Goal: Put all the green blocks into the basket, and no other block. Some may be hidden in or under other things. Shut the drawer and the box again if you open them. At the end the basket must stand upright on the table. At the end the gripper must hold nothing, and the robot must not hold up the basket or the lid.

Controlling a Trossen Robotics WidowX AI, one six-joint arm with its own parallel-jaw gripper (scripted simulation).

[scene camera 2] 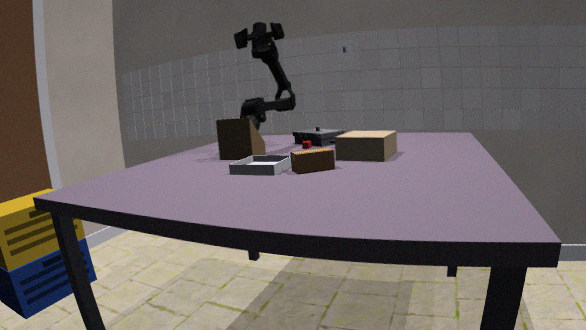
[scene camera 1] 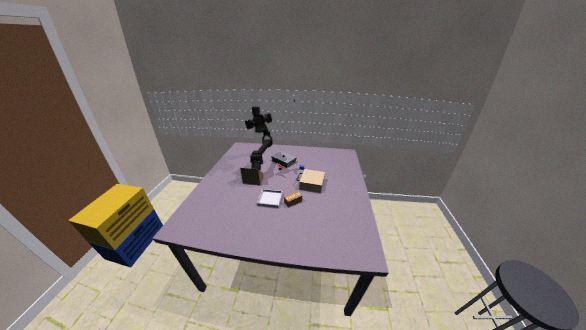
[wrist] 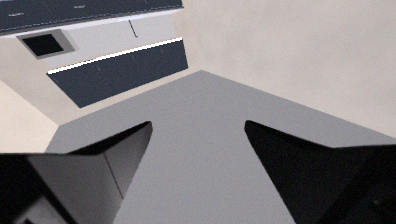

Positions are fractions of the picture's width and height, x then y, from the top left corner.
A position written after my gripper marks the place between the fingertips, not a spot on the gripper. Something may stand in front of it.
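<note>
I see my gripper (scene camera 2: 0.44,0.08), and the wrist view shows my gripper (wrist: 0.50,0.56) too. There is a tan drawer box (scene camera 2: 0.64,0.44), and there is a small brown box (scene camera 2: 0.54,0.49), though the small brown box is out of frame in the wrist view.
</note>
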